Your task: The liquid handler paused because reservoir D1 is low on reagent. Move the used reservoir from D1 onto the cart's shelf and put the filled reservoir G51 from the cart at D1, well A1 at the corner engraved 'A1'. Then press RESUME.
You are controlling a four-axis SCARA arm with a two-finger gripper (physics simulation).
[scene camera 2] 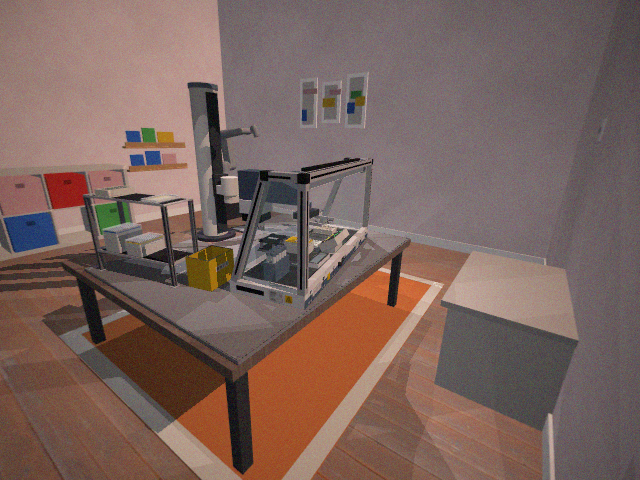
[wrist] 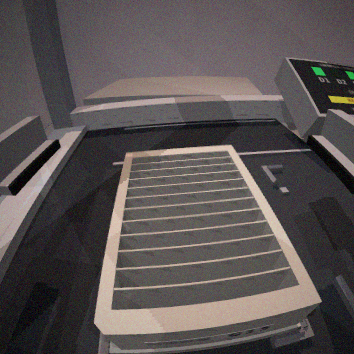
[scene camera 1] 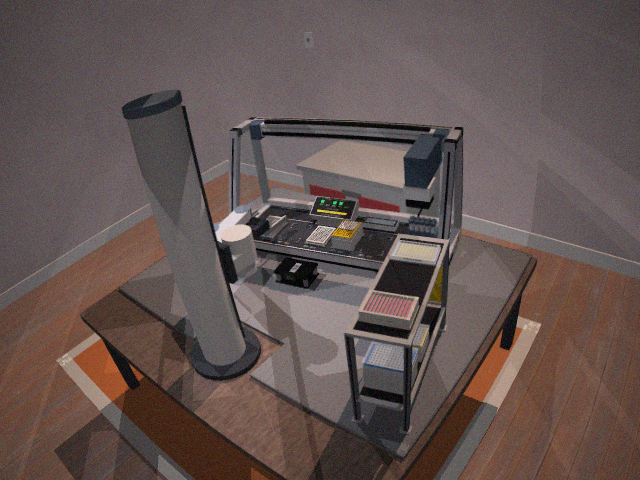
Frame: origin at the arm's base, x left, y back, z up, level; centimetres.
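Where they show: gripper, fingertip midpoint: (scene camera 2: 328,222) (wrist: 179,122) (scene camera 1: 271,214); arm's base, link origin: (scene camera 2: 216,235) (scene camera 1: 226,354).
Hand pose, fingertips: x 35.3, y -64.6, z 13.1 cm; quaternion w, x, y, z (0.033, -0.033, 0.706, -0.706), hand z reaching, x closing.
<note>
Things, the pixels of their centre, and the offset from my fingertips. "spot": a spot on its surface instead. Level surfaces: height alone.
- used reservoir, body centre: (wrist: 190,222) (scene camera 1: 271,226) (scene camera 2: 325,230) dx -0.7, dy +1.8, dz -5.3 cm
- handler's dark deck, surface height: dz -6.9 cm
- reservoir with pink troughs, body centre: (scene camera 1: 389,309) (scene camera 2: 115,191) dx -94.2, dy +52.5, dz +24.7 cm
- cart, body centre: (scene camera 1: 404,329) (scene camera 2: 144,235) dx -91.0, dy +39.9, dz +6.0 cm
- tilted screen, surface spot: (wrist: 327,90) spot: dx -15.7, dy -14.8, dz -0.6 cm
- pale plate, body centre: (scene camera 1: 416,252) (scene camera 2: 160,198) dx -87.7, dy +27.3, dz +23.9 cm
- blue-rimmed box, body centre: (scene camera 1: 390,358) (scene camera 2: 122,229) dx -94.2, dy +52.5, dz +7.3 cm
- black device, body centre: (scene camera 1: 296,272) (scene camera 2: 273,241) dx -29.7, dy +19.0, dz -9.0 cm
- pipetting head, surface spot: (scene camera 1: 422,161) spot: dx -73.0, dy -5.4, dz +36.0 cm
- yellow bin, body centre: (scene camera 1: 422,287) (scene camera 2: 211,267) dx -79.8, dy +8.5, dz -5.1 cm
The used reservoir (scene camera 1: 275,225) (wrist: 200,220), a cream tray with grey, empty-looking troughs, sits at the left end of the handler's dark deck (scene camera 1: 374,245). My gripper (wrist: 179,122) is open and empty, its fingers wide apart on either side of the reservoir in the wrist view. A reservoir with pink troughs (scene camera 1: 388,306) stands on the near end of the cart's top shelf; its label is not legible. The cart (scene camera 1: 407,384) (scene camera 2: 168,242) stands at the right in scene camera 1. The tilted screen (scene camera 1: 333,207) (wrist: 327,90) shows green squares and a yellow bar. The A1 engraving is not readable.
A pale plate (scene camera 1: 416,252) lies on the cart's far end, and a blue-rimmed box (scene camera 1: 388,364) is below. A black device (scene camera 1: 295,271) stands before the deck. The pipetting head (scene camera 1: 422,161) hangs at the right. A yellow bin (scene camera 2: 206,271) stands by the cart.
</note>
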